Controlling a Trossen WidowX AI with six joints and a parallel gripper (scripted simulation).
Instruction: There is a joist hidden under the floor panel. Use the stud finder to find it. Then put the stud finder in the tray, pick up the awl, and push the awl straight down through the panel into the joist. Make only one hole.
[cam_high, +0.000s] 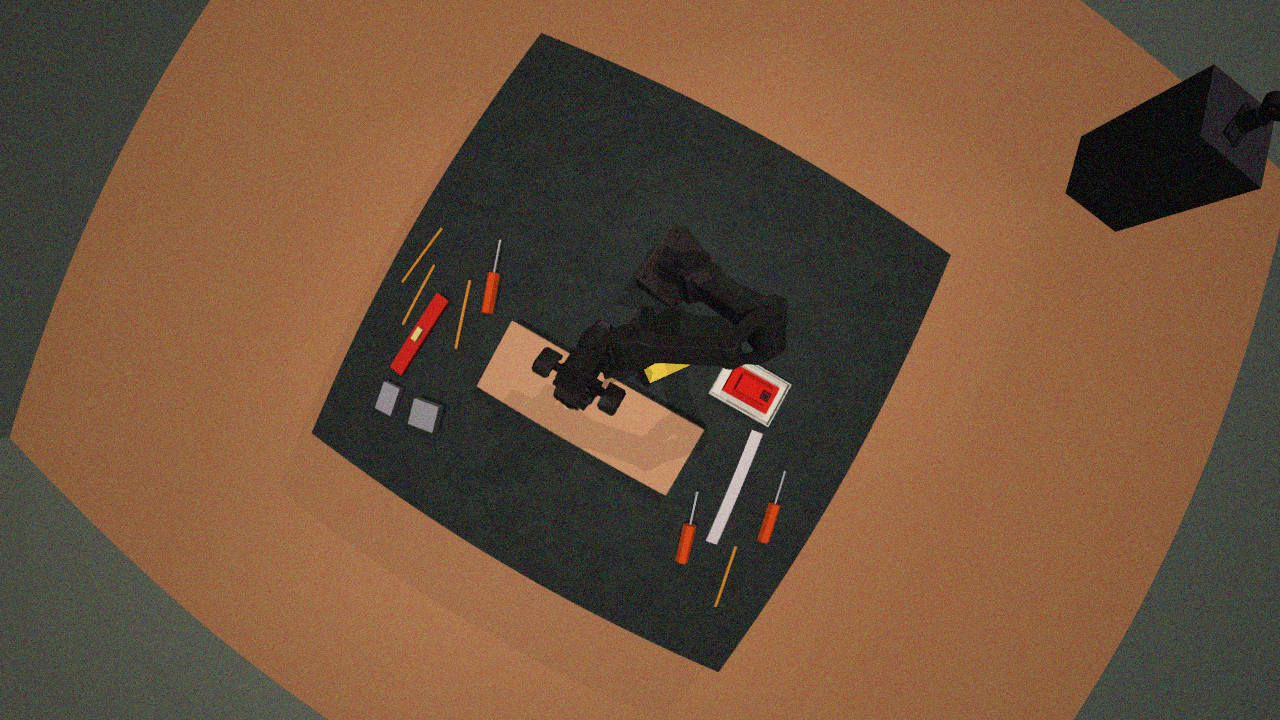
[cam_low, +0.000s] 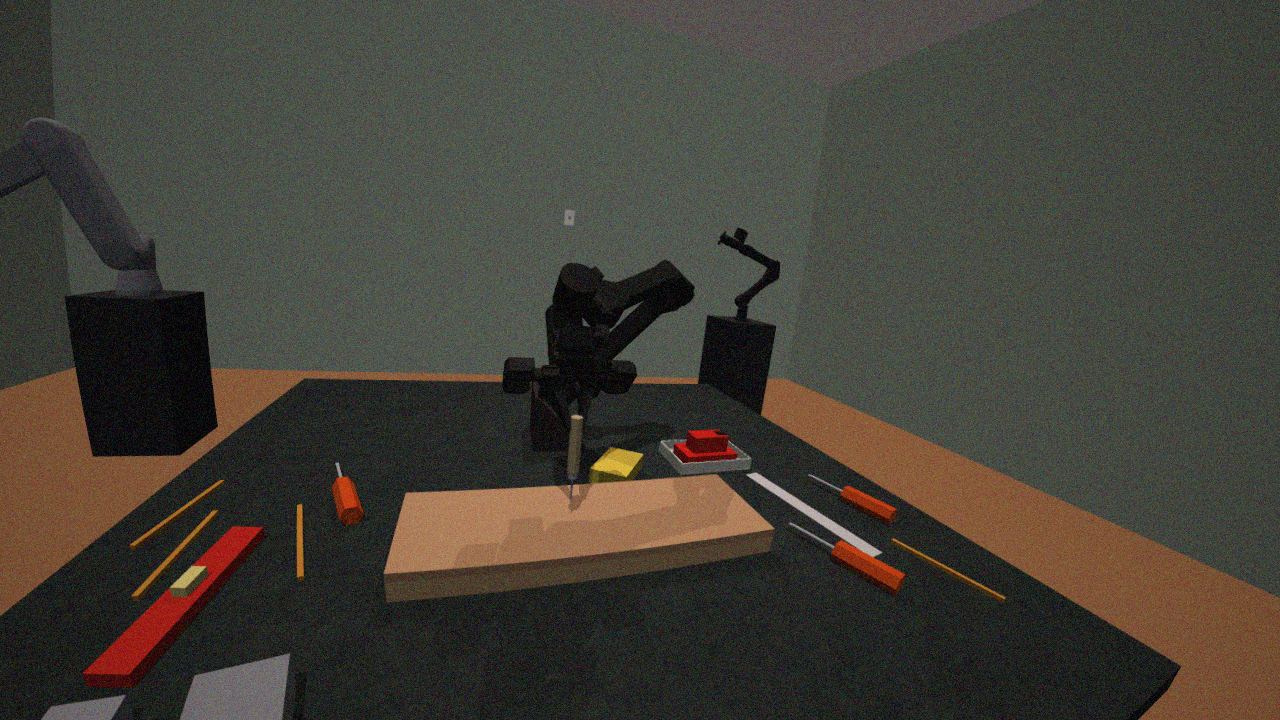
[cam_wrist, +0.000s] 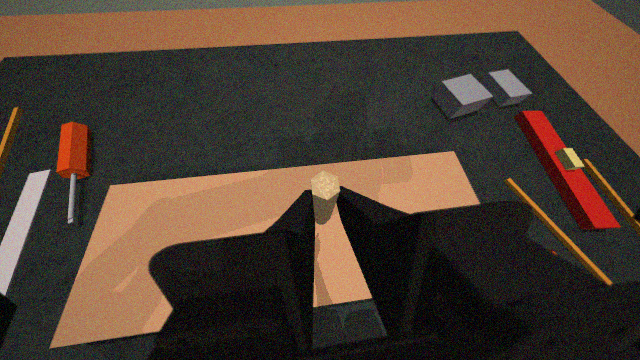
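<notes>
My gripper tip is now 50 mm above the awl. Round my gripper tip: white tray: 350 mm to the left, 210 mm behind, 160 mm below; yellow block: 180 mm behind, 160 mm below, 140 mm to the left; red stud finder: 370 mm to the left, 210 mm behind, 120 mm below.
</notes>
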